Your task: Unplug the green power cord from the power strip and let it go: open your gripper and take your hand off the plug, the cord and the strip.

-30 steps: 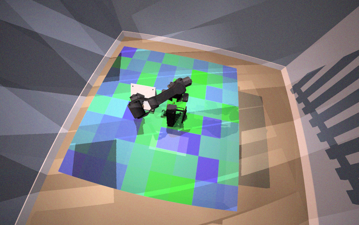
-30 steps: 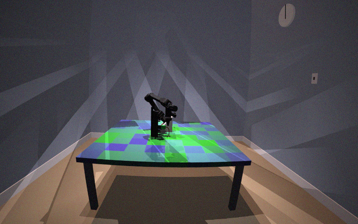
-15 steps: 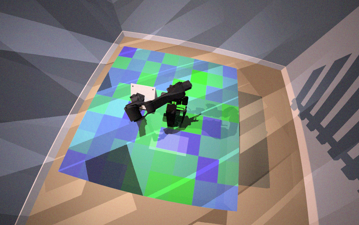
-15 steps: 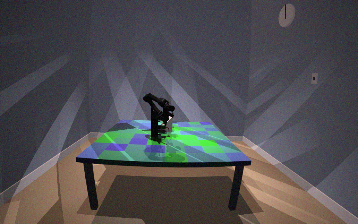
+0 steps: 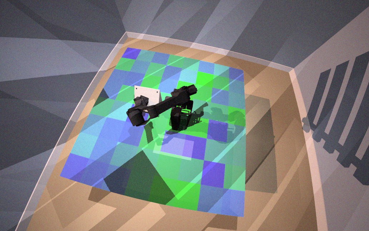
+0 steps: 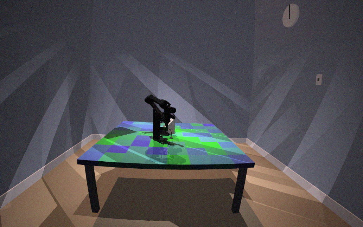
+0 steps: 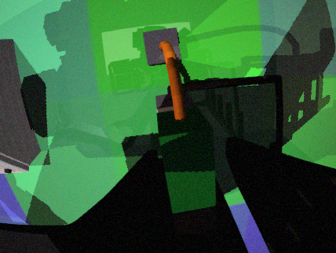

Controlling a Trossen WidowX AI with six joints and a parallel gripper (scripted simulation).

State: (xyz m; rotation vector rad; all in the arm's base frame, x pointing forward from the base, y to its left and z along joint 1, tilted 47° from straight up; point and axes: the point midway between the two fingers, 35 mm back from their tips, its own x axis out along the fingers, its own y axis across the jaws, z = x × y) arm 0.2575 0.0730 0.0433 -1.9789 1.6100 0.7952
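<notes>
Now: the green plug 10 mm ahead of my gripper tip, 30 mm to the right of it and 10 mm below it.
</notes>
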